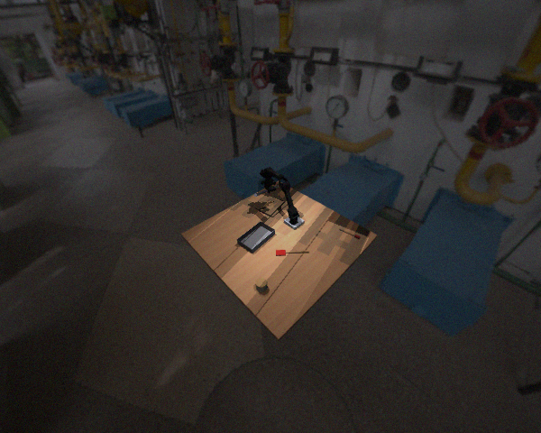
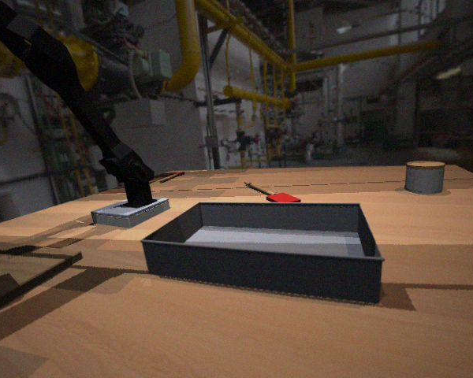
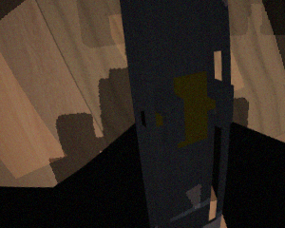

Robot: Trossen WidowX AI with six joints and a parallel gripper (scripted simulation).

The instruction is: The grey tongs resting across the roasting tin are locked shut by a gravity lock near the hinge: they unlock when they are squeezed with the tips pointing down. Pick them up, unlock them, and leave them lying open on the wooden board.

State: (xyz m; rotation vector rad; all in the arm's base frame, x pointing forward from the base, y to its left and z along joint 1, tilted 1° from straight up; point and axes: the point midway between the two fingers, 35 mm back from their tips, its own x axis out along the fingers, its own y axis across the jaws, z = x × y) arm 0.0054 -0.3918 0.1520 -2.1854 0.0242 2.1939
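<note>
The yellow lock piece lies 2 cm behind my gripper tip and 4 cm above it. The rest, counted from my gripper tip: roasting tin 38 cm ahead, 33 cm to the left, 13 cm below; red-headed spatula 26 cm ahead, 63 cm to the left, 15 cm below; wooden board 5 cm behind, 3 cm to the left, 15 cm below.
</note>
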